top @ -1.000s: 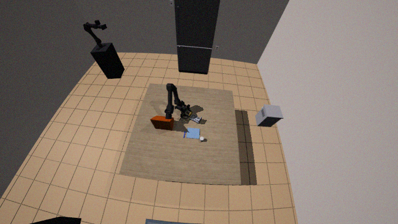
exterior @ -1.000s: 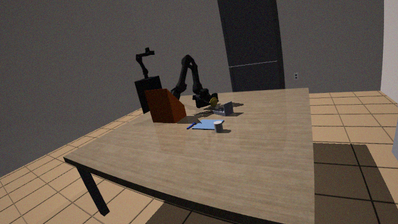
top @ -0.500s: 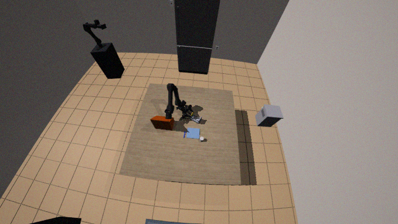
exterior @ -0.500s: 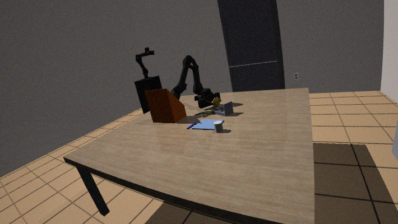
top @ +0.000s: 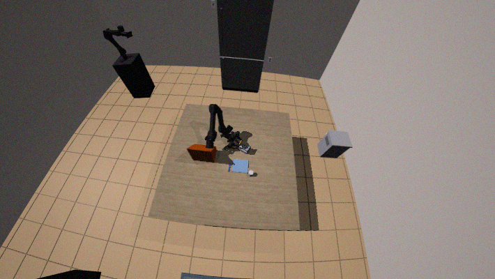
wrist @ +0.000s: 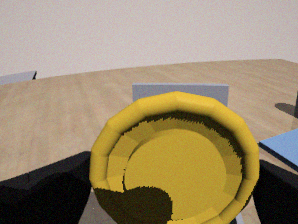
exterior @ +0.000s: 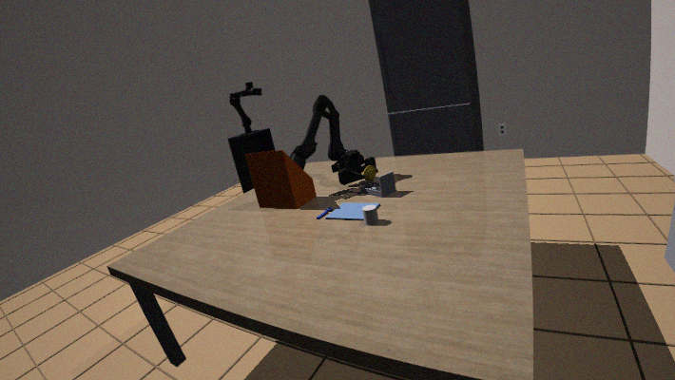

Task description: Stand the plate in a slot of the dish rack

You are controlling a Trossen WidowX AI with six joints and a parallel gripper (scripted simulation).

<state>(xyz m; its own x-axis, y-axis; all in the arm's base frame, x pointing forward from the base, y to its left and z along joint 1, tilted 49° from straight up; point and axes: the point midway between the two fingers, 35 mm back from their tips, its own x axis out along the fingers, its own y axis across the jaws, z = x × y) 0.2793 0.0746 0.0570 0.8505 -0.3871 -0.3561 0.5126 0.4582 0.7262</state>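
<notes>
Now: gripper tip 50 mm above the grey dish rack, 20 mm to the left of it and 20 mm short of it. The rest, counted from my gripper tip: yellow plate (10 mm behind); white cup (300 mm to the right, 80 mm ahead, 40 mm below); blue mat (210 mm to the right, 70 mm below, 20 mm behind).
</notes>
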